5 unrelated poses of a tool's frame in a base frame.
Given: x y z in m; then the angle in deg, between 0 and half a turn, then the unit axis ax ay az.
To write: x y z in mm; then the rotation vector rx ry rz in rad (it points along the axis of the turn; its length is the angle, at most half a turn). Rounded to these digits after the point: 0 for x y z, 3 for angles.
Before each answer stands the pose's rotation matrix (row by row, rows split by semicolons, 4 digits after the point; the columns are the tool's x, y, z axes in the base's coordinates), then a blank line. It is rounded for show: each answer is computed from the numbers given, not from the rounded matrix.
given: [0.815, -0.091, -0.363, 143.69, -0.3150, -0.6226, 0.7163]
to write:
-0.6266 -0.0700 -0.7762; 0.7783 -0.1058 -0.6189; -0.0388 -0.9919 0.1208

[815, -91, -363, -0.790, -1.561, 1.796]
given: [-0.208, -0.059, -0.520, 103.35, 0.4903, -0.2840, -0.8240]
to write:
0.0650 0.6303 -0.7736; -0.9731 -0.1316 -0.1890; -0.2210 0.7651 0.6048

[-208, -59, -520, 0.884, -0.512, -1.486]
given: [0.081, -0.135, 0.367, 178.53, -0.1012, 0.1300, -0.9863]
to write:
-0.9792 -0.0010 0.2029; -0.0516 -0.9659 -0.2538; 0.1963 -0.2590 0.9457

[81, -135, 367, -0.315, 0.405, -3.073]
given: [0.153, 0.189, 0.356, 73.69, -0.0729, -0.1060, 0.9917]
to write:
0.2847 -0.9462 -0.1537; 0.9573 0.2889 -0.0056; 0.0497 -0.1456 0.9881

[153, 189, 356, -0.094, -0.136, 1.275]
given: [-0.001, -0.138, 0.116, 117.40, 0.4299, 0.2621, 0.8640]
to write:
-0.1903 -0.6025 0.7751; 0.9316 -0.3599 -0.0510; 0.3097 0.7123 0.6298

[-1, -138, 116, 0.881, 0.537, 1.770]
